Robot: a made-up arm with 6 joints.
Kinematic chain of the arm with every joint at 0, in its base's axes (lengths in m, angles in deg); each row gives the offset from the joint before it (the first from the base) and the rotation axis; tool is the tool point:
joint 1: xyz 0 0 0.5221 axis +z
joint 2: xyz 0 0 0 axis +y
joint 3: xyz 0 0 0.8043 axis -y
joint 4: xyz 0 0 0 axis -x
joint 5: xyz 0.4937 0 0 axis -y
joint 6: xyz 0 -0.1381 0 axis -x
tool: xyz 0 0 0
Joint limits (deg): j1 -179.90..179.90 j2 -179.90..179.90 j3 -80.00..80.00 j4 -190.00..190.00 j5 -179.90..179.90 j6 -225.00..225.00
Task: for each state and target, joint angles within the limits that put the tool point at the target. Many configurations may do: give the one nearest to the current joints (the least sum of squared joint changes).
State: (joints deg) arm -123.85 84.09 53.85 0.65 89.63 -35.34
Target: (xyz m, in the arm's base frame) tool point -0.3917 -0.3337 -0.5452
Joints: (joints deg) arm -124.03 135.91 39.46 -3.53 89.63 -35.34
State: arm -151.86 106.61 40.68 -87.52 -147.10 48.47
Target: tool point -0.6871 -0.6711 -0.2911
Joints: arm -135.65 116.68 70.45 -89.84 -147.10 48.47
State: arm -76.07 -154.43 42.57 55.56 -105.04 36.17
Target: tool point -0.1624 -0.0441 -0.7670
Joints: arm -27.58 -179.84 67.18 34.16 -105.04 36.17
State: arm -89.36 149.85 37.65 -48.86 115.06 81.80
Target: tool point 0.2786 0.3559 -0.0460
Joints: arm -134.75 179.78 -13.31 -67.56 115.06 81.80
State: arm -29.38 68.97 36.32 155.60 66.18 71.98
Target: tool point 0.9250 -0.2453 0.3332
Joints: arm -22.90 70.51 -0.89 165.90 66.18 71.98
